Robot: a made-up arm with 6 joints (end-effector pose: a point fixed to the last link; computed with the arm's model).
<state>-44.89 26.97 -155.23 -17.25 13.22 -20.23</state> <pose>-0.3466 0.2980 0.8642 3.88 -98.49 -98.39</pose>
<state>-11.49 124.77 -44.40 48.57 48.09 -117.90</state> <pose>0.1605 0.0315 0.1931 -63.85 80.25 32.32</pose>
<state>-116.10 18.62 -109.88 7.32 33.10 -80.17</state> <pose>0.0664 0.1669 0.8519 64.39 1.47 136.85</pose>
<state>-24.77 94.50 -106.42 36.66 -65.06 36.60</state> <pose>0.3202 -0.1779 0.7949 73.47 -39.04 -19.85</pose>
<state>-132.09 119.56 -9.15 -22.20 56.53 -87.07</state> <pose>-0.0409 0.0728 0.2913 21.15 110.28 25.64</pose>
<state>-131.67 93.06 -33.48 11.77 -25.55 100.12</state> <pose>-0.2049 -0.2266 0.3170 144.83 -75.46 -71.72</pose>
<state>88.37 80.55 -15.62 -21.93 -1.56 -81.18</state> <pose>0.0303 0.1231 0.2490 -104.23 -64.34 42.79</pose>
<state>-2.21 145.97 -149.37 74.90 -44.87 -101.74</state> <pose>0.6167 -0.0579 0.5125 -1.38 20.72 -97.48</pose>
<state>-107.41 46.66 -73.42 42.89 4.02 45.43</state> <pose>-0.0165 -0.1838 0.7832 82.62 -36.75 -71.02</pose>
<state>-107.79 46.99 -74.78 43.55 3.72 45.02</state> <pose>-0.0169 -0.1812 0.7912 81.41 -37.70 -70.76</pose>
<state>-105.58 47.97 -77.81 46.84 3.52 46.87</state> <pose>-0.0088 -0.1753 0.8096 81.96 -38.04 -63.06</pose>
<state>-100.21 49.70 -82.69 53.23 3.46 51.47</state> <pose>0.0076 -0.1635 0.8383 84.57 -36.73 -46.36</pose>
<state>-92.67 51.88 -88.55 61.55 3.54 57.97</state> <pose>0.0256 -0.1456 0.8703 88.36 -32.88 -23.67</pose>
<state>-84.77 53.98 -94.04 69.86 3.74 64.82</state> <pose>0.0388 -0.1260 0.8974 92.01 -27.00 -0.39</pose>
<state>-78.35 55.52 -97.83 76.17 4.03 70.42</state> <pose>0.0463 -0.1116 0.9143 94.80 -21.02 17.89</pose>
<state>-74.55 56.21 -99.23 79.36 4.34 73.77</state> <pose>0.0506 -0.1057 0.9201 96.73 -17.02 27.93</pose>
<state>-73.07 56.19 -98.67 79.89 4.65 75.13</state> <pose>0.0537 -0.1067 0.9176 98.16 -15.33 30.83</pose>
